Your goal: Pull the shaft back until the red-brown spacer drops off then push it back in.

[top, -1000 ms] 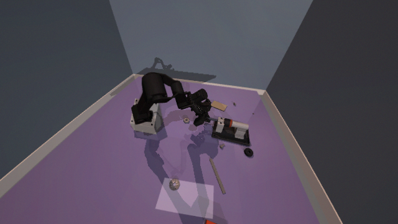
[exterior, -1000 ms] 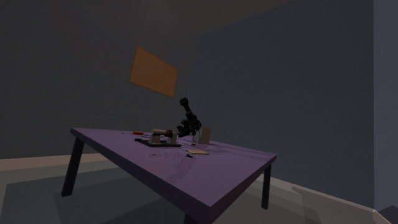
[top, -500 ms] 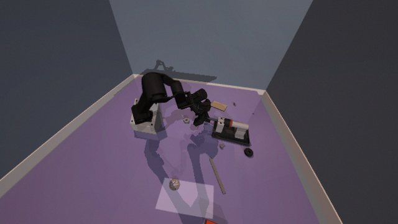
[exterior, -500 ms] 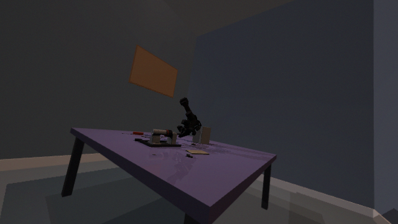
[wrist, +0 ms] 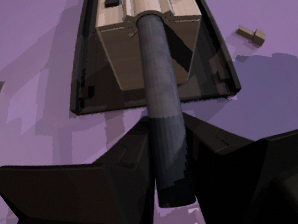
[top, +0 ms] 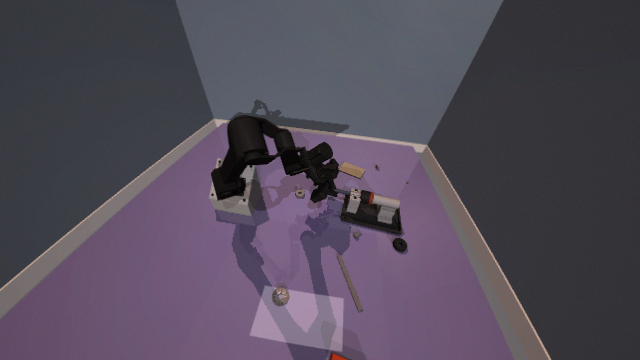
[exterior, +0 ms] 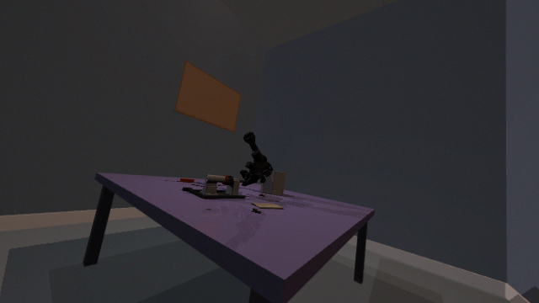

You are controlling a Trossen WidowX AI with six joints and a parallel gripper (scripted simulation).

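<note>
My gripper tip is 40 mm short of the dark shaft, 10 mm to the left of it and 20 mm below it. From my gripper tip the other things lie so: grey washer 160 mm behind, 30 mm to the left, 50 mm below; then red-brown spacer 120 mm ahead, 20 mm to the right, 20 mm above; then black spacer 90 mm ahead, 10 mm to the right, 20 mm above.
</note>
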